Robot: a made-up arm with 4 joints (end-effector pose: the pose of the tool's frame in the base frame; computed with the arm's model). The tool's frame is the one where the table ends. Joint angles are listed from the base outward.
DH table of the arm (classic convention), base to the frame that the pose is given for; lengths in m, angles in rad. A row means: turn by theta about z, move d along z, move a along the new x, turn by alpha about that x. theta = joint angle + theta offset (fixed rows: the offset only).
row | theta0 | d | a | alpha
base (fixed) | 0 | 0.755 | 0.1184 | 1.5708
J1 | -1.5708 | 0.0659 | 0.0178 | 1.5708
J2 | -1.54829 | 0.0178 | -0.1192 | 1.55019
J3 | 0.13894 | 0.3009 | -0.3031 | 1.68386
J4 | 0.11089 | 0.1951 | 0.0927 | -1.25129
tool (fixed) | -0.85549 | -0.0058 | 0 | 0
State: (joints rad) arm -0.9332 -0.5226 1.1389 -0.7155
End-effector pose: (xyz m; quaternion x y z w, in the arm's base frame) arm 0.4113 -0.1821 0.6592 0.1602 0.1972 0.7769 0.5761
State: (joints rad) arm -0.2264 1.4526 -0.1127 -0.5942
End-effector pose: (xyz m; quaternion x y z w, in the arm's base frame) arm 0.3604 0.1361 1.0491 -0.7075 0.4727 0.1372 0.5072
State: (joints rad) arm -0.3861 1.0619 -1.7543 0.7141
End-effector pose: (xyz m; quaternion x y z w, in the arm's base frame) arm 0.0239 0.0890 1.2384 -0.1563 -0.2578 -0.1173 0.9462
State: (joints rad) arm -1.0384 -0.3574 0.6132 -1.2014
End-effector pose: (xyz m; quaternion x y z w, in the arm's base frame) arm 0.3621 -0.3098 0.5590 -0.0885 0.4339 0.6665 0.5997
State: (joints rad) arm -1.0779 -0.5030 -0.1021 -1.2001
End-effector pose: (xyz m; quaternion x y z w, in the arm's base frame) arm 0.1850 -0.4924 0.5975 -0.0259 0.6798 0.3948 0.6175
